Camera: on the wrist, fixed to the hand. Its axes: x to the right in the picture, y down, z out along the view.
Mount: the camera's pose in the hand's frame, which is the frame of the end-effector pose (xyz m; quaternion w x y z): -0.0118 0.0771 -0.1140 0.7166 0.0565 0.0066 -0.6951
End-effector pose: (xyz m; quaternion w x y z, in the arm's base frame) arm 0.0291 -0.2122 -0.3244 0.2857 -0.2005 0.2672 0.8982
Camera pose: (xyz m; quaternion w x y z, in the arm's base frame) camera 0.0138 -0.3383 -0.3787 0.8387 -0.3192 0.1047 0.4287
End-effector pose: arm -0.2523 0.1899 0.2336 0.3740 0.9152 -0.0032 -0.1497
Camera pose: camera -0.2239 0.2137 0.3667 0.1123 0.6802 0.6279 -0.3611
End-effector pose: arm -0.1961 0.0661 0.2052 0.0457 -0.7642 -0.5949 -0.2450
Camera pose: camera -0.1628 -0.0078 0.3171 0.0905 0.1299 0.9711 0.1788
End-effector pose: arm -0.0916 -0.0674 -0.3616 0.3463 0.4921 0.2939 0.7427
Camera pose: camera -0.2122 -0.1331 -0.3470 0.7347 0.1630 0.5969 0.2782
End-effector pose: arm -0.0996 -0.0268 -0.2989 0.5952 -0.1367 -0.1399 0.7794
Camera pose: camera -0.1219 -0.0513 -0.4330 0.9770 0.0278 -0.1473 0.1518
